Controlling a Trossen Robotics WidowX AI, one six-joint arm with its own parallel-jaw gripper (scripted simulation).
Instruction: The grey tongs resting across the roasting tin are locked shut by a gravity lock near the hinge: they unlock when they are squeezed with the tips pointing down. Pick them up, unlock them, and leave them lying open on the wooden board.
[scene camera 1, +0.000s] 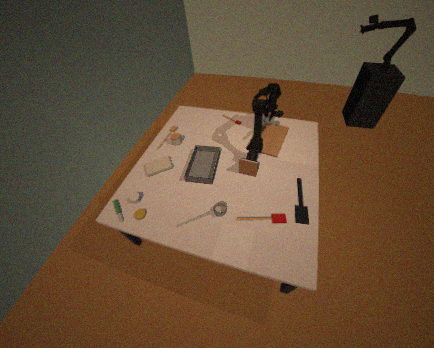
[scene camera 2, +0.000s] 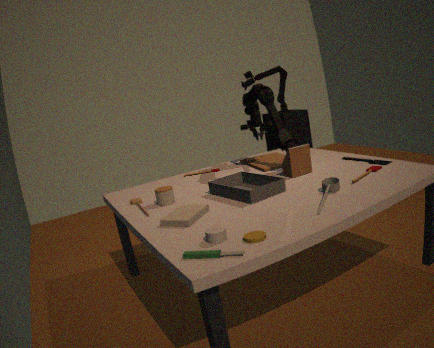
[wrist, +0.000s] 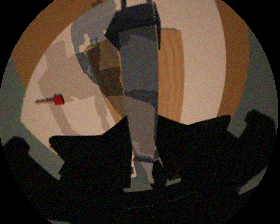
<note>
In view: my gripper (wrist: 139, 115), a pale block (scene camera 2: 185, 215), a wooden board (wrist: 171, 65) and a grey roasting tin (scene camera 1: 201, 168).
The wrist view misses the pale block, which is hidden by my gripper.
</note>
